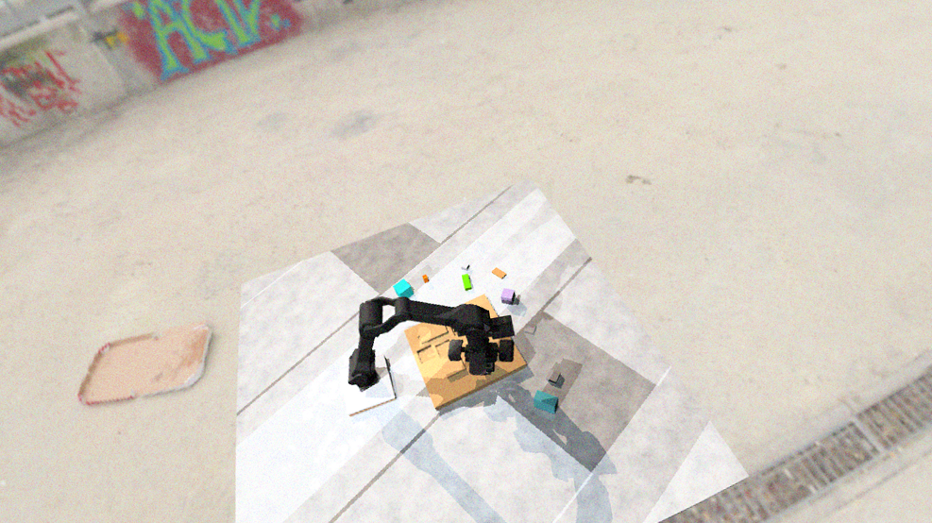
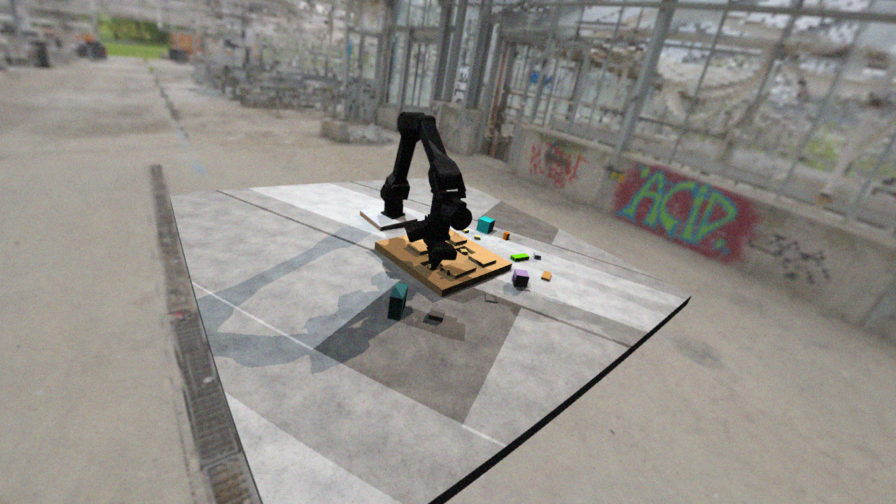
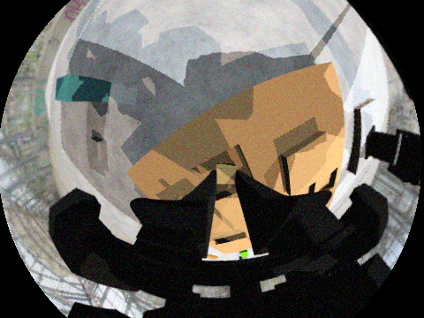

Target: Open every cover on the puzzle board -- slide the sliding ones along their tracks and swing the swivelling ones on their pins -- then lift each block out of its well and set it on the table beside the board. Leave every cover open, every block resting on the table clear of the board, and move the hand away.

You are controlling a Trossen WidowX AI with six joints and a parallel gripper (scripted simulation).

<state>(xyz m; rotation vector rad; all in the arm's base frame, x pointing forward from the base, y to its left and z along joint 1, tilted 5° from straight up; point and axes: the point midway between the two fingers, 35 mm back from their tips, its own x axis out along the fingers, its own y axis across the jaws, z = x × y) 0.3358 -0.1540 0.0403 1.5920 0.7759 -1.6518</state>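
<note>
Right now my gripper tip is 2 cm past the tan puzzle board and 10 cm to the right of it. Round my gripper tip: grey piece (15 cm ahead, 14 cm to the right, 1 cm below); then teal block (8 cm ahead, 20 cm to the right, 1 cm above); then purple cube (19 cm ahead, 17 cm to the left).
</note>
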